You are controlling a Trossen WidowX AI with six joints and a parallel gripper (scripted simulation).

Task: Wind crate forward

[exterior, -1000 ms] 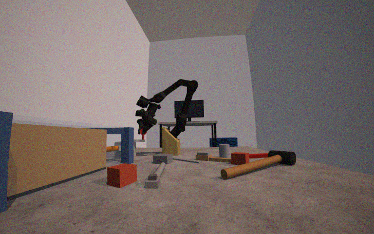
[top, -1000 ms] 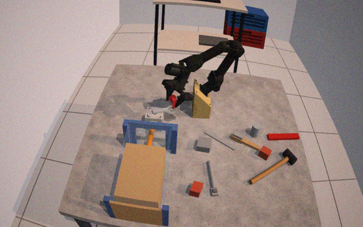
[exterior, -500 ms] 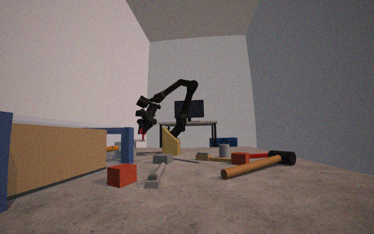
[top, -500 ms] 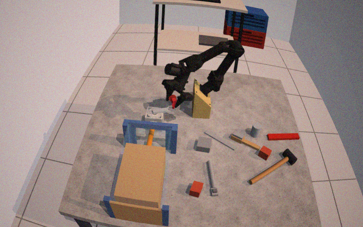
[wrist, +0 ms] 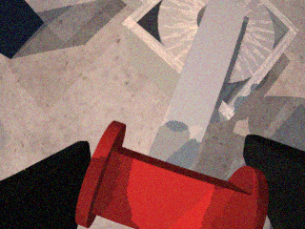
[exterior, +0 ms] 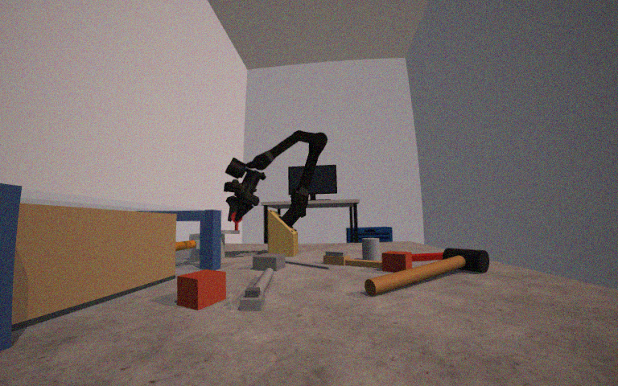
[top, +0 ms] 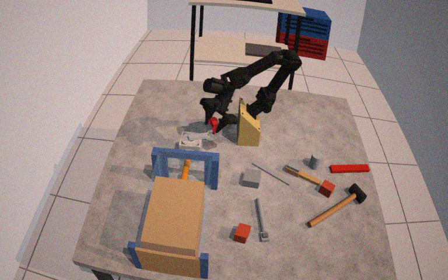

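Now: the red knob 10 mm behind my gripper tip and 10 mm to the left of it. The rest, counted from my gripper tip: grey winch: 10 mm ahead, 90 mm to the right, 100 mm below; then grey crank arm: 20 mm to the right, 30 mm below; then blue frame: 190 mm ahead, 80 mm to the right, 30 mm below.
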